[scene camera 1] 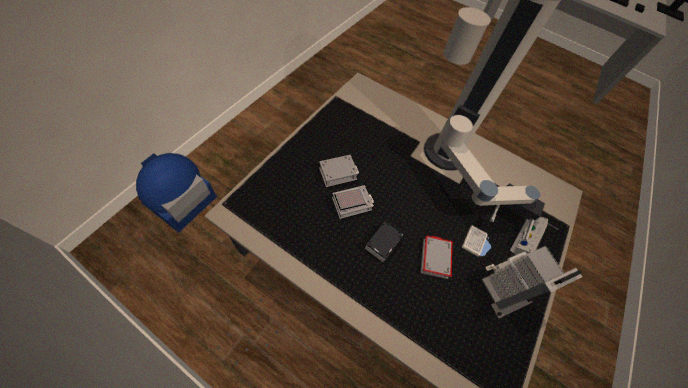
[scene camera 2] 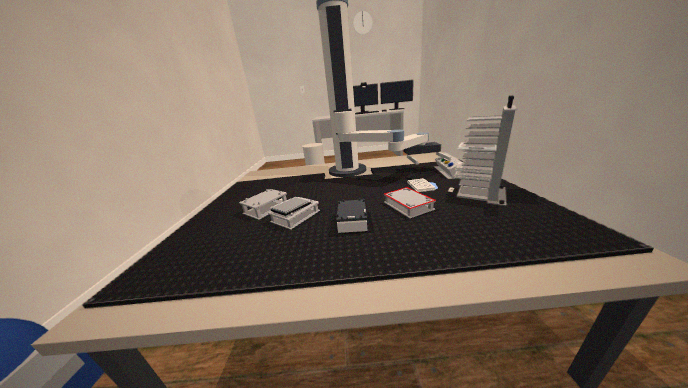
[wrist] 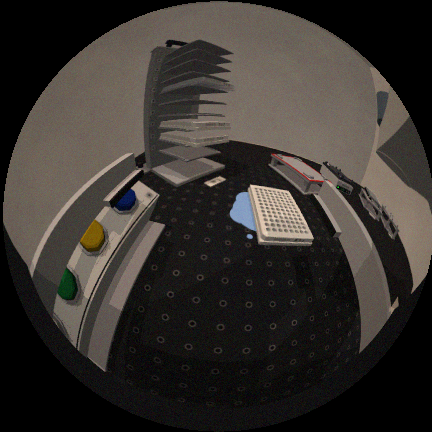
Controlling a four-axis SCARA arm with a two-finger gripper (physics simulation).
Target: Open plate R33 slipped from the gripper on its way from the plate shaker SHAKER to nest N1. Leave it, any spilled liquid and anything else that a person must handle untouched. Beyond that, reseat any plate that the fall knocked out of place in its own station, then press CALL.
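Frame: origin at the arm's base, x left, y ahead, z down, level; metres.
Where they show: gripper, fingertip midpoint: [scene camera 1: 508, 230] [scene camera 2: 433, 160] [wrist: 230, 168]; arm's base, origin of the base link: [scene camera 2: 347, 170].
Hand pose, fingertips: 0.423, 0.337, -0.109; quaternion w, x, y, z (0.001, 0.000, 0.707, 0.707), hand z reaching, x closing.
Observation:
Each offset is from my fingertips to the top centre of the thing, as dx, dy, dz. "spot": to the spot under its first point.
Open plate R33 @[-0.089, +0.081, +0.082] [scene camera 1: 475, 240] [scene camera 2: 421, 184] [wrist: 281, 212] lies on the mat, with blue spilled liquid @[-0.029, +0.066, +0.096] [scene camera 1: 485, 248] [scene camera 2: 434, 186] [wrist: 243, 210] beside and against it. My gripper [wrist: 230, 168] is open and empty, its fingers low over the button panel @[+0.126, -0.082, +0.013] [scene camera 1: 531, 235] [scene camera 2: 448, 165] [wrist: 112, 225]. The left finger's dark pad in the wrist view is close above the blue button @[+0.096, -0.009, +0.022] [wrist: 125, 201]; contact cannot be told. A pale plate @[-0.671, +0.270, +0.029] [scene camera 1: 352, 198] [scene camera 2: 292, 205] rests on a grey station at the left; its exact seating is too small to tell. Station names and button labels are not readable.
A tall shelf rack [scene camera 1: 546, 265] [scene camera 2: 501, 155] [wrist: 152, 107] holding plates stands near the panel. A red-edged station @[-0.208, +0.268, +0.051] [scene camera 1: 437, 256] [scene camera 2: 410, 200] [wrist: 297, 170], a dark device @[spot: -0.435, +0.359, +0.042] [scene camera 1: 384, 241] [scene camera 2: 352, 215] and a bare grey station @[-0.815, +0.158, +0.030] [scene camera 1: 338, 169] [scene camera 2: 263, 201] stand on the mat. A small card @[spot: +0.023, +0.156, +0.095] [scene camera 2: 451, 189] [wrist: 215, 181] lies near the rack.

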